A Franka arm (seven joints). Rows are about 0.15 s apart.
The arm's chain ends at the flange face. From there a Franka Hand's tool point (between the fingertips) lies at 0.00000 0.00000 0.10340 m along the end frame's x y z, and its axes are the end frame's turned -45 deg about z.
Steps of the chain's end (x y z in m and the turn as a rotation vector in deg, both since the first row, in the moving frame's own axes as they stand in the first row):
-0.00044, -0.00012, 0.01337, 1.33, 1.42, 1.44
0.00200, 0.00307, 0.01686, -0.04, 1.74, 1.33
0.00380, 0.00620, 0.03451, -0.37, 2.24, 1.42
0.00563, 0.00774, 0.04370, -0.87, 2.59, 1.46
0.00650, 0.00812, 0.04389, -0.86, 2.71, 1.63
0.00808, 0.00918, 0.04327, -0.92, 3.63, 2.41
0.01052, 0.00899, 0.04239, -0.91, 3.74, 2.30
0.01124, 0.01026, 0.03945, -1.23, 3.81, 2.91
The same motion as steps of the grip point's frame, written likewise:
0.00328, -0.00024, 0.01331, -0.06, 1.94, 1.44
0.00139, 0.00588, 0.01681, -1.26, 1.20, 1.33
0.00065, 0.01043, 0.03443, -1.85, 1.32, 1.42
0.00065, 0.01390, 0.04358, -2.45, 1.22, 1.46
0.00115, 0.01492, 0.04376, -2.52, 1.31, 1.63
0.00255, 0.01808, 0.04305, -3.22, 1.92, 2.41
0.00457, 0.01980, 0.04216, -3.29, 2.00, 2.30
0.00382, 0.02171, 0.03920, -3.56, 1.82, 2.91

